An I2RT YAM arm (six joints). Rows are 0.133 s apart.
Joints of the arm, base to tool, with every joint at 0 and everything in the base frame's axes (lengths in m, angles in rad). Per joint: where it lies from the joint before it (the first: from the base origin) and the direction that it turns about. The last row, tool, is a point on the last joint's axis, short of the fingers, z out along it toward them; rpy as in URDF.
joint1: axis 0 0 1 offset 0.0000 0.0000 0.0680
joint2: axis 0 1 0 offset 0.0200 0.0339 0.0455
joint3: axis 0 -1 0 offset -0.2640 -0.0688 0.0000
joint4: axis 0 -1 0 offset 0.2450 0.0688 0.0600
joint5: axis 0 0 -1 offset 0.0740 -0.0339 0.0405
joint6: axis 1 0 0 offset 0.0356 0.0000 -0.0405
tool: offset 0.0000 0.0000 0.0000 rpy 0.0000 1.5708 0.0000
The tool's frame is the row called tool.
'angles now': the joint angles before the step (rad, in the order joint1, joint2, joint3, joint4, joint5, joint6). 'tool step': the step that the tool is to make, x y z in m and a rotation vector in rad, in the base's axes. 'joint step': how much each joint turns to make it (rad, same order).
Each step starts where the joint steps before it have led.
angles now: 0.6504, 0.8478, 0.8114, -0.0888, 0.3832, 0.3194
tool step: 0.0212, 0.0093, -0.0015, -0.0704, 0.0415, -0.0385
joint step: -0.0213, 0.1063, 0.0569, -0.0140, 0.0219, -0.0310
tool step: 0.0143, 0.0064, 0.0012, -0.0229, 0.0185, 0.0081
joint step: -0.0169, 0.0676, 0.0430, 0.0015, -0.0229, -0.0137
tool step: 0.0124, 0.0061, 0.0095, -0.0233, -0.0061, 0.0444
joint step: -0.0157, 0.0581, 0.0642, -0.0015, -0.0541, -0.0369
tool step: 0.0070, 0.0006, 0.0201, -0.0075, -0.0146, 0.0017
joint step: -0.0152, 0.0352, 0.0933, -0.0443, -0.0137, -0.0184
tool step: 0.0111, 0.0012, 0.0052, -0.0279, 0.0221, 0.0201
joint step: -0.0243, 0.0462, 0.0586, -0.0399, -0.0411, -0.0214
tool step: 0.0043, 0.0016, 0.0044, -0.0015, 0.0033, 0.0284
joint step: -0.0079, 0.0200, 0.0305, -0.0121, -0.0355, -0.0078
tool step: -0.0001, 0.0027, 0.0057, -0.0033, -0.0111, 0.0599
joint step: 0.0016, 0.0062, 0.0219, -0.0035, -0.0551, -0.0214
